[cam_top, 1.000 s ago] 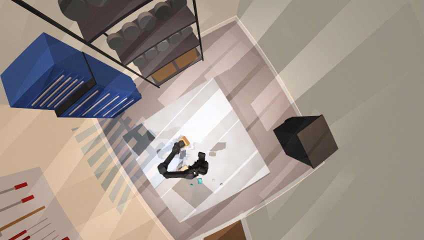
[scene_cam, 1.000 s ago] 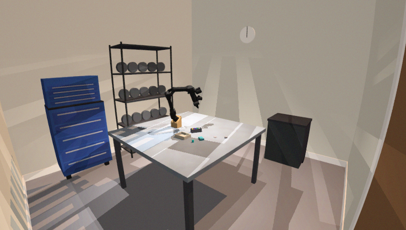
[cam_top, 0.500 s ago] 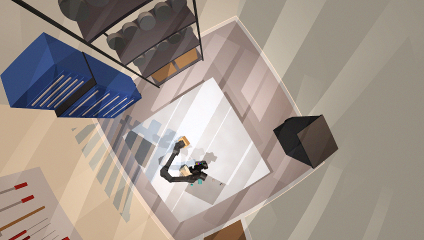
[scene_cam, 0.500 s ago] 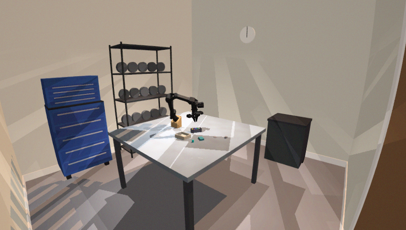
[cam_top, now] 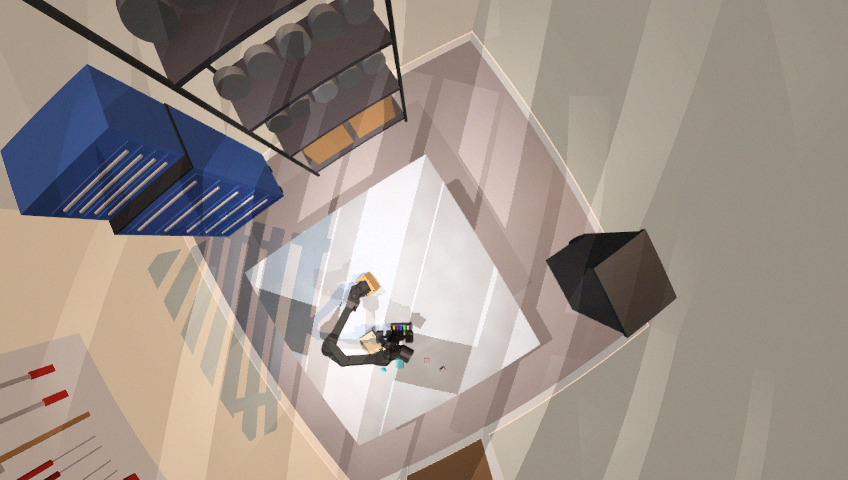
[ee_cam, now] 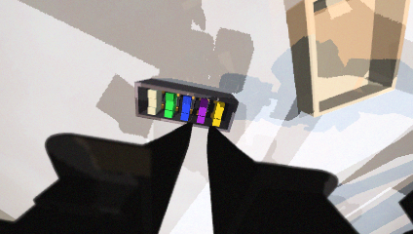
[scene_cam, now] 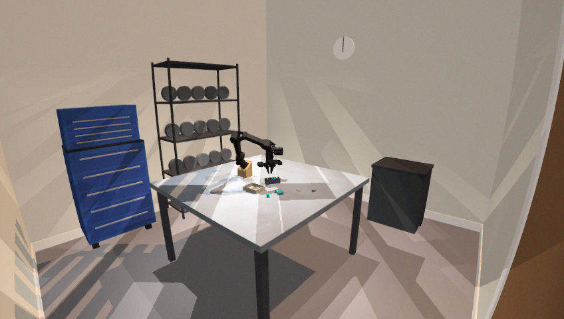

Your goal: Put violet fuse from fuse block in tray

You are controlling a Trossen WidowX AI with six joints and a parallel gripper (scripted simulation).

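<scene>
Now: gripper tip 30 mm short of the shallow tan tray, 180 mm to the left of it and 70 mm above it. From my gripper tip the other things lie so: teal block (200 mm ahead, 90 mm to the right, 70 mm below).
</scene>
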